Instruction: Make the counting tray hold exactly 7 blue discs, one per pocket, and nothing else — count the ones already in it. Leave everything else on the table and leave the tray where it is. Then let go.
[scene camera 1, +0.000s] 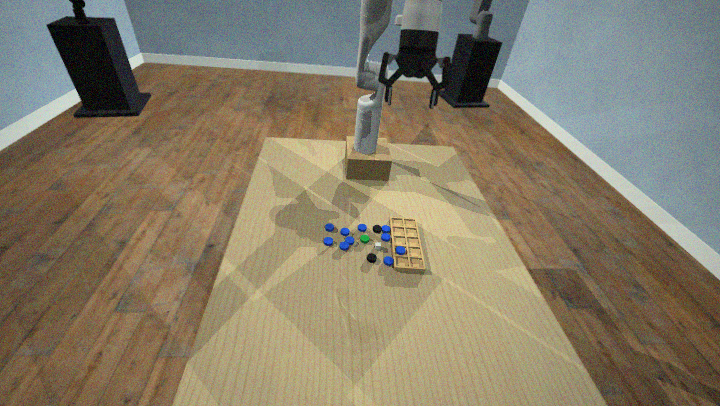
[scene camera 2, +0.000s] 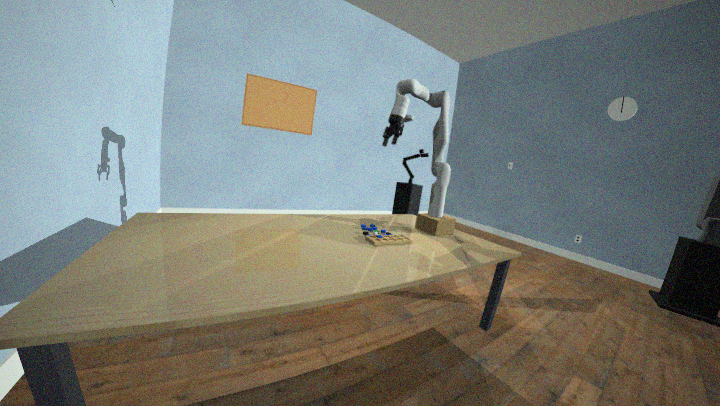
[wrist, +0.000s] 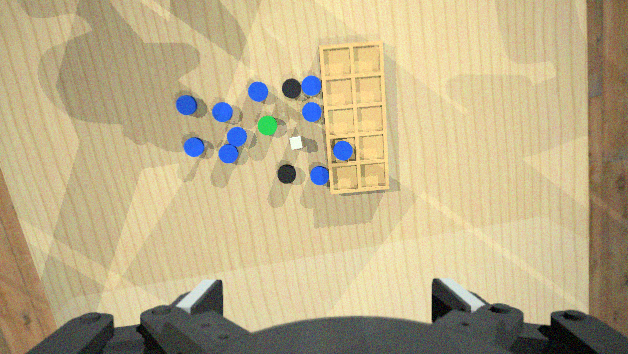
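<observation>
The wooden counting tray (scene camera 1: 409, 270) (scene camera 2: 393, 243) (wrist: 385, 119) has two columns of five pockets. One blue disc (scene camera 1: 400, 250) (wrist: 343, 150) sits in its left column, fourth pocket from the top in the wrist view; the other pockets look empty. Three blue discs (wrist: 311, 85) (wrist: 311, 112) (wrist: 320, 175) lie on the table close along the tray's left side. Several more lie farther left, among them a blue disc (scene camera 1: 329, 227) (wrist: 186, 105) and a blue disc (scene camera 1: 362, 227) (wrist: 258, 91). My gripper (scene camera 1: 410, 104) (scene camera 2: 389, 143) (wrist: 327, 302) is open and empty, high above the table.
A green disc (scene camera 1: 364, 238) (wrist: 267, 125), two black discs (wrist: 291, 88) (wrist: 286, 174) and a white cube (scene camera 1: 378, 245) (wrist: 296, 142) lie between the left blue discs and the tray. The upper black disc lies close beside a blue one. The arm's base block (scene camera 1: 368, 166) (scene camera 2: 432, 225) stands behind.
</observation>
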